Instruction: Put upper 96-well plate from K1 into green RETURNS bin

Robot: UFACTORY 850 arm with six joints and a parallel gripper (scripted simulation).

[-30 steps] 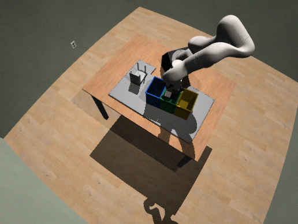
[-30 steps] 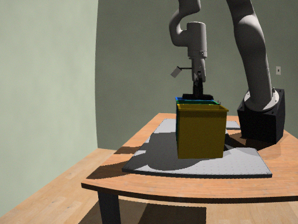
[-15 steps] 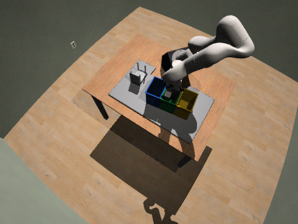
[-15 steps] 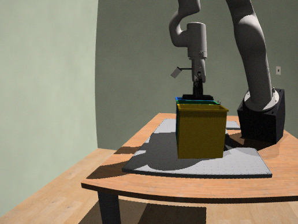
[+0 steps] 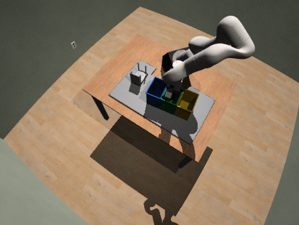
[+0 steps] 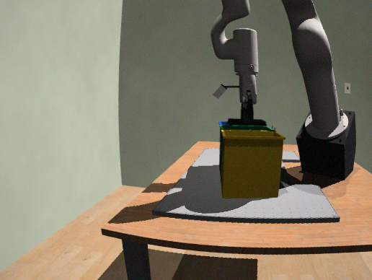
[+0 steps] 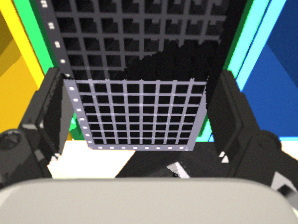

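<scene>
Now: the 96-well plate 10 mm below my hand. Also, from my hand: blue bin: 30 mm ahead, 130 mm to the right, 120 mm below; then yellow bin: 30 mm behind, 130 mm to the left, 120 mm below; then green bin: 120 mm below.
</scene>
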